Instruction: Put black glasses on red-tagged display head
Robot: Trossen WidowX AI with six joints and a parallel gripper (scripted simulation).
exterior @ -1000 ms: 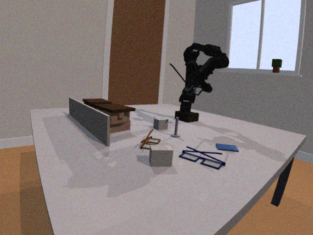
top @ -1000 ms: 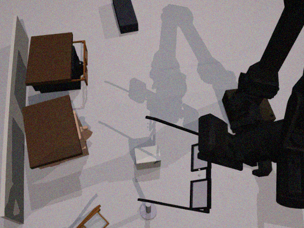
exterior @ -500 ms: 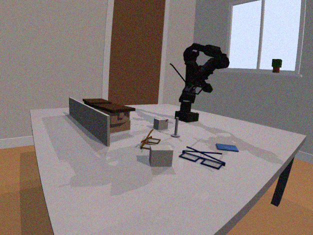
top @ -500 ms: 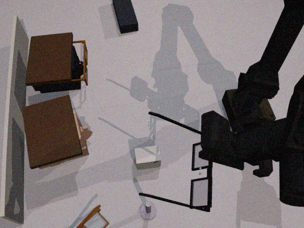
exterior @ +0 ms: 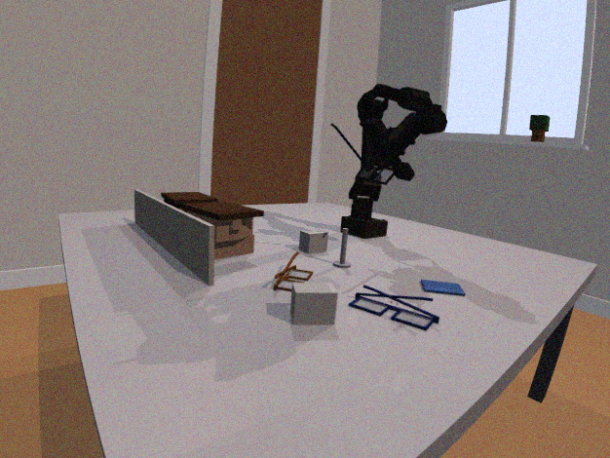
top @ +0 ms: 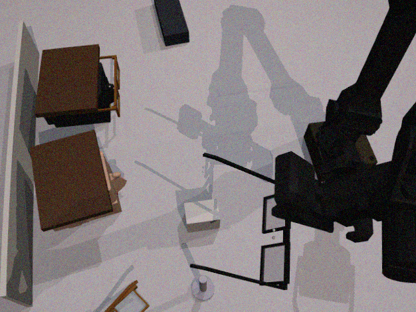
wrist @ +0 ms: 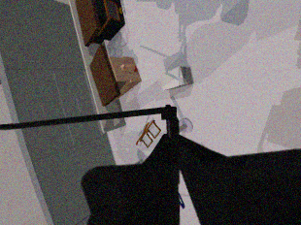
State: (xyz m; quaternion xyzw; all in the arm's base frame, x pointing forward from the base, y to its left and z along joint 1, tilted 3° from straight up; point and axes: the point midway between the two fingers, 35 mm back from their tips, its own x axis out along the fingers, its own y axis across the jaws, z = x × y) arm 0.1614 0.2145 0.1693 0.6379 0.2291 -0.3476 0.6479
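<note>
My gripper tip is 30 cm short of the peach head, 15 cm above it and 13 cm to the left of it. Round my gripper tip: dark head (34 cm to the right, 33 cm ahead, 15 cm below); blue card (26 cm to the left, 21 cm below); post stand (19 cm below, 10 cm ahead, 6 cm to the left).
</note>
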